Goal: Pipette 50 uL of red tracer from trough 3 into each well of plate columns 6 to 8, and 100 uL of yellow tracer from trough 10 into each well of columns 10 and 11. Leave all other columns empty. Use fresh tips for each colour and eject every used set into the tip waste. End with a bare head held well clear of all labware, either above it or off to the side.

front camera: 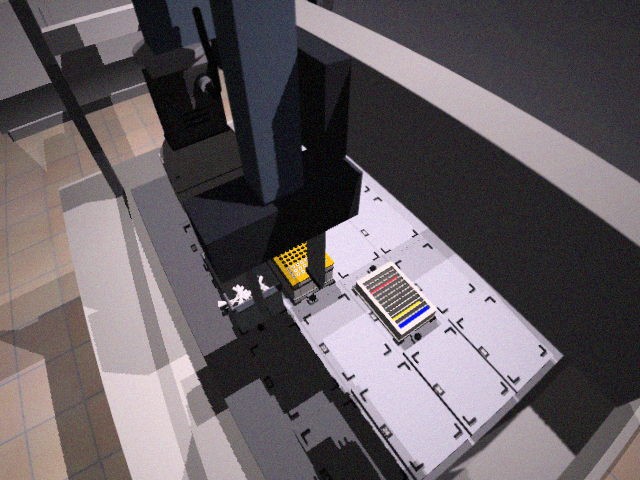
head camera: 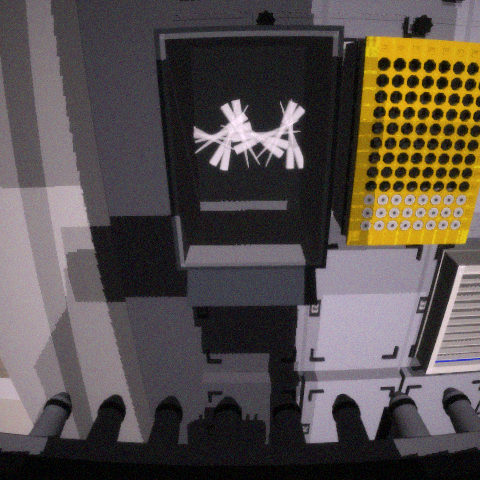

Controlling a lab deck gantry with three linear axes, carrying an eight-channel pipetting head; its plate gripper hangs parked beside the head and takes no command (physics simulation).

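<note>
The pipetting head's eight nozzles (head camera: 169, 412) are bare, seen side by side along the bottom of the head view, high over the front end of the tip waste (head camera: 245, 287) (front camera: 245, 304). Used white tips (head camera: 237, 130) (front camera: 239, 294) lie crossed inside it. The yellow tip rack (head camera: 410, 240) (front camera: 329, 261) holds three rows of tips at its front end; its other holes are empty. The trough block (front camera: 418, 321) (head camera: 446, 325) shows red (front camera: 384, 285), yellow (front camera: 406, 311) and blue (front camera: 414, 317) liquid. The plate is hidden behind the gantry. The parked plate gripper's fingers cannot be made out.
A large dark block (front camera: 310, 211) under a blue-grey column (front camera: 263, 103) covers much of the waste and part of the tip rack in the front view. A dark upright post (front camera: 316, 258) hangs below it. A long dark wall (front camera: 465, 206) runs beside the deck.
</note>
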